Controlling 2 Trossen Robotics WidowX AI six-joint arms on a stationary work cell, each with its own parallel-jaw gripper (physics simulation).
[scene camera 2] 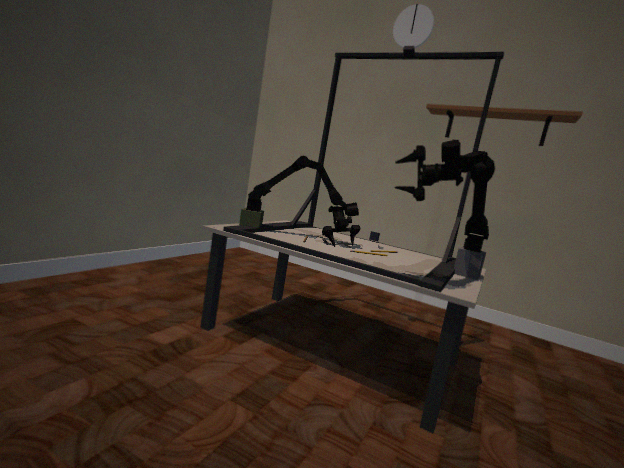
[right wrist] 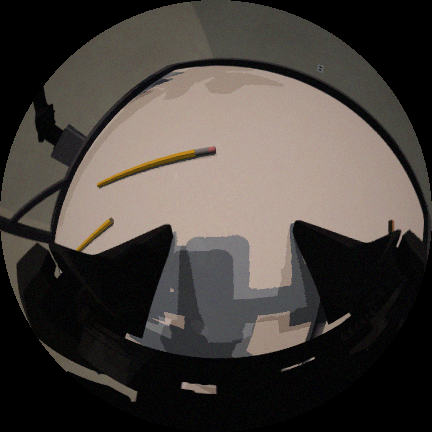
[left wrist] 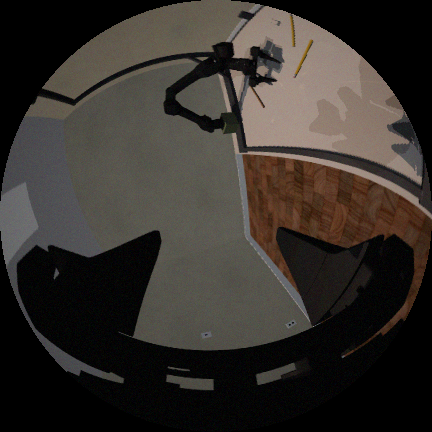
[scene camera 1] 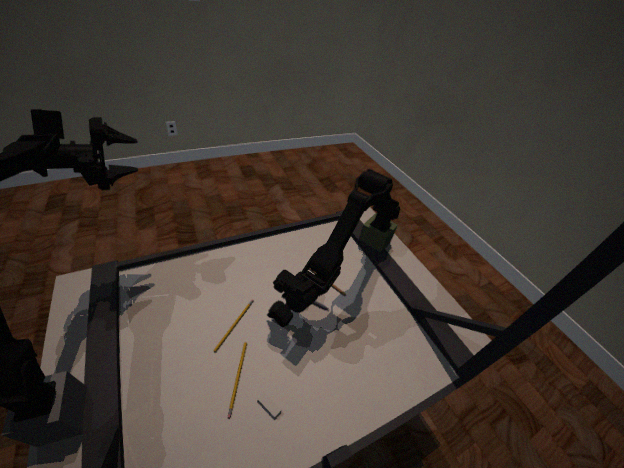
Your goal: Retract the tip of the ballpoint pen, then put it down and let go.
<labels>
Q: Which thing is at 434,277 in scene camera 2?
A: A dark frame.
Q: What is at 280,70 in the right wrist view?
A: A dark frame.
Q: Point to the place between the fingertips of my right gripper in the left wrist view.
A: At 278,71
</labels>
